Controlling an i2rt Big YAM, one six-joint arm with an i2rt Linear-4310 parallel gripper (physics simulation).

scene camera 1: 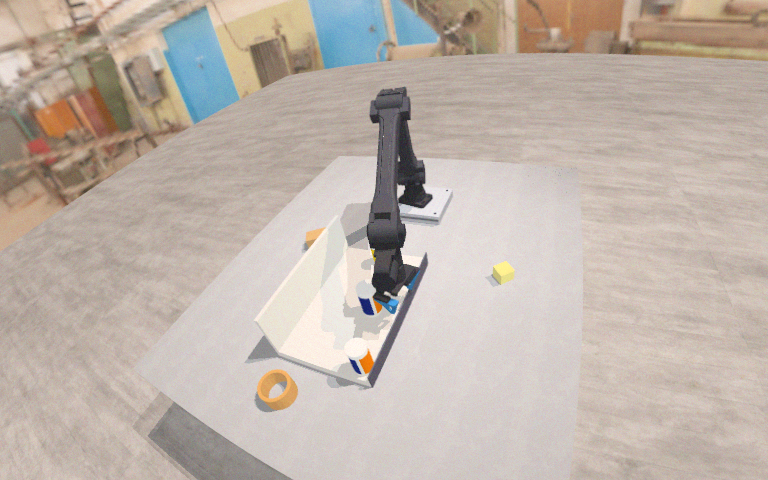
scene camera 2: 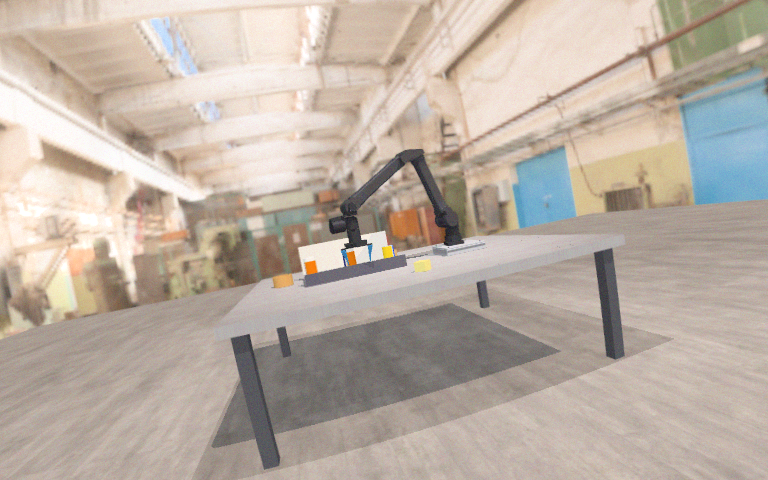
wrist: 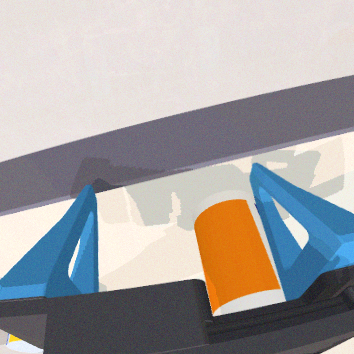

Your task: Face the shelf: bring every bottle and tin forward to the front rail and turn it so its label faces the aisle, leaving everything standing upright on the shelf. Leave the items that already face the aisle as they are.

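Pixels of known places: gripper, fingertip midpoint: (scene camera 1: 401, 300) (scene camera 2: 359, 263) (wrist: 173, 180); arm's base, origin of the base link: (scene camera 1: 415, 200) (scene camera 2: 454, 243).
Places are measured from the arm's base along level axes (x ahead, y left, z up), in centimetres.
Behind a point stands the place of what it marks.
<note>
The cream shelf (scene camera 1: 300, 277) @[x 59.2, y -2.9, z 9.6 cm] (scene camera 2: 317, 253) @[x 69.7, y -0.5, z 8.1 cm] has a dark front rail (scene camera 1: 398, 328) @[x 54.1, y 26.4, z -2.8 cm] (scene camera 2: 356, 271) @[x 49.9, y 25.6, z -1.7 cm] (wrist: 175, 135) @[x 48.3, y 25.2, z -1.5 cm]. The middle can (scene camera 1: 368, 301) @[x 54.9, y 18.7, z 5.8 cm] (scene camera 2: 351, 258) @[x 51.5, y 19.4, z 3.9 cm] (wrist: 237, 252) @[x 51.8, y 19.6, z 4.2 cm], white with orange and navy, stands upright, set back from the rail. Its orange part shows from the aisle side. An orange-and-navy can (scene camera 1: 359, 357) @[x 70.9, y 28.5, z 7.7 cm] (scene camera 2: 310, 267) @[x 69.0, y 28.9, z 4.1 cm] stands upright by the rail at the near end. A yellow-labelled item (scene camera 1: 373, 255) @[x 36.6, y 6.2, z 2.9 cm] (scene camera 2: 387, 251) @[x 34.5, y 9.9, z 3.3 cm] (wrist: 14, 340) @[x 33.0, y 9.6, z 5.7 cm] at the far end is mostly hidden by the arm in scene camera 1. My gripper (scene camera 1: 402, 294) @[x 47.9, y 24.1, z 1.3 cm] (scene camera 2: 357, 262) @[x 47.9, y 24.1, z 1.3 cm] (wrist: 173, 180) @[x 47.9, y 24.1, z 1.3 cm] is open, pointing down, with the middle can close to one finger.
An orange ring (scene camera 1: 277, 389) @[x 86.8, y 6.5, z -3.6 cm] (scene camera 2: 283, 281) @[x 85.8, y 14.7, z -1.3 cm] lies off the shelf's near end. A yellow cube (scene camera 1: 503, 272) @[x 24.5, y 45.7, z -0.1 cm] (scene camera 2: 422, 265) @[x 23.0, y 47.9, z -1.6 cm] sits on the aisle side. An orange block (scene camera 1: 314, 237) @[x 36.2, y -23.1, z 1.0 cm] is behind the shelf's back panel. The arm's base plate (scene camera 1: 430, 212) @[x 5.3, y 9.8, z -0.1 cm] (scene camera 2: 458, 247) @[x 0.7, y 12.8, z -0.9 cm] is beyond the far end.
</note>
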